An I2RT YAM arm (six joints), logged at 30 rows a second.
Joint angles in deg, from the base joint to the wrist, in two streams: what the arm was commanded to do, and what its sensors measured. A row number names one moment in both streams.
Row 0, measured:
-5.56 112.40 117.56 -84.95 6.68 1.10
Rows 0 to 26, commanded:
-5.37 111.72 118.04 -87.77 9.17 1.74
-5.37 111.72 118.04 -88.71 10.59 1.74
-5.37 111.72 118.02 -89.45 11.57 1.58
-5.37 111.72 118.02 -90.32 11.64 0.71
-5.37 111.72 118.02 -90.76 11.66 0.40
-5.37 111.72 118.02 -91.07 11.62 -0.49
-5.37 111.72 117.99 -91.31 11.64 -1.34
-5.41 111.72 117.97 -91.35 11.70 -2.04
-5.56 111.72 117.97 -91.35 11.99 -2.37
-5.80 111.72 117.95 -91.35 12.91 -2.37
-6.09 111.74 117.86 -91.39 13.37 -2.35
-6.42 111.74 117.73 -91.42 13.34 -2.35
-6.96 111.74 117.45 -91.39 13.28 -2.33
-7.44 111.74 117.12 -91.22 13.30 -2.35
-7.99 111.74 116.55 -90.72 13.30 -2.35
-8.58 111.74 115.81 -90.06 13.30 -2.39
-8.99 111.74 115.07 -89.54 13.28 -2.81
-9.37 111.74 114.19 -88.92 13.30 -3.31
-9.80 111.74 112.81 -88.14 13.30 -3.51
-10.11 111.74 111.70 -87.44 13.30 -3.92
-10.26 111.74 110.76 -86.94 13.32 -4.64
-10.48 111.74 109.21 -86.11 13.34 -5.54
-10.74 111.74 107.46 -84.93 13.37 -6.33
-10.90 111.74 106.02 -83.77 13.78 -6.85
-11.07 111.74 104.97 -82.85 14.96 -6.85
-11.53 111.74 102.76 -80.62 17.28 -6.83
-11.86 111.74 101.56 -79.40 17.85 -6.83
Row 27, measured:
-10.83 112.40 105.86 -82.63 13.37 -5.28
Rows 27 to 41, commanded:
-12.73 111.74 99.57 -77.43 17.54 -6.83
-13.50 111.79 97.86 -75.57 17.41 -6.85
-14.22 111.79 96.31 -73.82 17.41 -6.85
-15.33 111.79 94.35 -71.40 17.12 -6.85
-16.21 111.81 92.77 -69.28 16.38 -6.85
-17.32 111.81 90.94 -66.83 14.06 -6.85
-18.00 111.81 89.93 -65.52 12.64 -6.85
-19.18 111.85 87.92 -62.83 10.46 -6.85
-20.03 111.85 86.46 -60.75 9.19 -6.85
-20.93 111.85 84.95 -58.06 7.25 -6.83
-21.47 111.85 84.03 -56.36 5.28 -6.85
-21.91 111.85 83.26 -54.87 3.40 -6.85
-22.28 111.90 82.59 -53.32 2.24 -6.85
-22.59 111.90 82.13 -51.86 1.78 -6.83
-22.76 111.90 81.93 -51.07 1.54 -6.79
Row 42, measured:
-22.26 112.40 83.20 -53.17 6.76 -6.57
